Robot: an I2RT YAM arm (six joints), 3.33 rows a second.
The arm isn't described. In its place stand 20 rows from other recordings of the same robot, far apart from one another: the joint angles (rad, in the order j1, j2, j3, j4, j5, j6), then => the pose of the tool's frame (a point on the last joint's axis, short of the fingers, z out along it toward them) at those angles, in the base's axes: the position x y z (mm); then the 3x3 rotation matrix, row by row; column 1 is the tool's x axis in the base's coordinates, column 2 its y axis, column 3 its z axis.
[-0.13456, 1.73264, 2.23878, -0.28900, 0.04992, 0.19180] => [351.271 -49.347 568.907], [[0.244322 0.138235 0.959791], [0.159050 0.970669 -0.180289], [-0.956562 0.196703 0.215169]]
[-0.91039, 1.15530, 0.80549, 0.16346, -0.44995, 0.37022] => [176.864 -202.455 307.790], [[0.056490 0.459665 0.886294], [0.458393 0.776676 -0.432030], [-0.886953 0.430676 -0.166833]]
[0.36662, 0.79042, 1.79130, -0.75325, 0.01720, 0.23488] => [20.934 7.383 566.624], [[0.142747 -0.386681 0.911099], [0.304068 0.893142 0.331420], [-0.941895 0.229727 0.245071]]
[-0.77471, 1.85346, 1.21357, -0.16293, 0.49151, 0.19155] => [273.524 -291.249 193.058], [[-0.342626 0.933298 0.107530], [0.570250 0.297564 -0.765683], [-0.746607 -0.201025 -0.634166]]
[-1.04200, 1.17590, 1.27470, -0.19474, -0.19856, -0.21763] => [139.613 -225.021 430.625], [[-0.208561 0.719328 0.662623], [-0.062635 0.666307 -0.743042], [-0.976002 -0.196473 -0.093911]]
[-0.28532, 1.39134, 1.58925, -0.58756, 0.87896, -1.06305] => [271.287 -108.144 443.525], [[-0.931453 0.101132 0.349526], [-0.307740 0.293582 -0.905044], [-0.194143 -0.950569 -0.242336]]
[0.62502, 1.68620, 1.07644, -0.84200, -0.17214, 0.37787] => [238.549 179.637 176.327], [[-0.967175 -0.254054 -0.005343], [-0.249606 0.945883 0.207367], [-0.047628 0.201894 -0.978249]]
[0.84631, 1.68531, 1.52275, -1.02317, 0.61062, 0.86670] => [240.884 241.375 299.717], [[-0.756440 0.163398 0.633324], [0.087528 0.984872 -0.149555], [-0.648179 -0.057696 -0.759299]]
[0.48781, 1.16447, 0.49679, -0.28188, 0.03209, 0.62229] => [185.137 96.937 162.320], [[-0.847106 0.051469 0.528926], [0.210067 0.946669 0.244316], [-0.488143 0.318071 -0.812741]]
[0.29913, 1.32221, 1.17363, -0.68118, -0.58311, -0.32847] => [258.200 100.138 315.938], [[-0.473376 -0.796477 0.376217], [-0.427783 0.581223 0.692229], [-0.770011 0.166745 -0.615856]]
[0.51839, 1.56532, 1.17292, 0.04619, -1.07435, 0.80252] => [291.490 202.311 308.383], [[-0.891171 -0.451279 -0.046490], [-0.114026 0.123623 0.985756], [-0.439104 0.883778 -0.161627]]
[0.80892, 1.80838, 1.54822, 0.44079, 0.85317, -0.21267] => [316.327 292.716 382.543], [[0.113664 0.061143 0.991636], [-0.081937 0.995281 -0.051976], [-0.990135 -0.075343 0.118137]]
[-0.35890, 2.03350, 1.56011, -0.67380, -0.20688, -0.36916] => [403.290 -143.483 192.226], [[-0.891539 -0.061111 0.448802], [-0.042711 0.997784 0.051019], [-0.450925 0.026317 -0.892174]]
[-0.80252, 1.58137, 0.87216, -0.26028, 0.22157, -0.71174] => [209.306 -227.857 173.809], [[-0.948531 0.222373 0.225474], [0.064632 0.832936 -0.549581], [-0.310017 -0.506722 -0.804439]]
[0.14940, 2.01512, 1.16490, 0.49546, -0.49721, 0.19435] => [431.535 82.127 170.784], [[-0.447714 -0.495985 0.744010], [0.104266 0.797428 0.594338], [-0.888077 0.343668 -0.305305]]
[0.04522, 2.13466, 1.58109, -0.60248, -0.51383, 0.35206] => [442.117 37.522 162.769], [[-0.940008 0.092599 0.328346], [0.258075 0.822480 0.506877], [-0.223121 0.561206 -0.797035]]
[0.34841, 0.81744, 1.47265, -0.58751, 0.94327, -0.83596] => [96.112 4.251 509.341], [[-0.371854 0.421731 0.826963], [-0.598541 0.572009 -0.560852], [-0.709559 -0.703526 0.039719]]
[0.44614, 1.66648, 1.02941, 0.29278, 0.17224, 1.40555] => [345.911 158.687 241.973], [[-0.325841 0.254357 0.910566], [0.921371 0.301305 0.245541], [-0.211903 0.918977 -0.332534]]
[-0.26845, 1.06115, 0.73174, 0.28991, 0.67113, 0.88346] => [229.617 -86.126 317.449], [[0.599482 0.541356 0.589538], [0.462877 0.366410 -0.807148], [-0.652967 0.756755 -0.030925]]
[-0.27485, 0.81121, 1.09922, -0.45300, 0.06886, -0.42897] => [157.272 -46.894 414.066], [[-0.283544 0.239882 0.928472], [-0.351175 0.874976 -0.333305], [-0.892345 -0.420563 -0.163853]]
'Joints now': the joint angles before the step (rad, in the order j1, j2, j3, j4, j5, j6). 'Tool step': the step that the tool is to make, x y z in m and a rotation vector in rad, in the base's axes. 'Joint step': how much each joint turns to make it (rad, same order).
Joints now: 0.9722, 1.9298, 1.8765, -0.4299, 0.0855, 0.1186
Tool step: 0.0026, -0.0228, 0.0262, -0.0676, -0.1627, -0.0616
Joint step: -0.0254, -0.0642, -0.0039, -0.0027, 0.1083, -0.1399
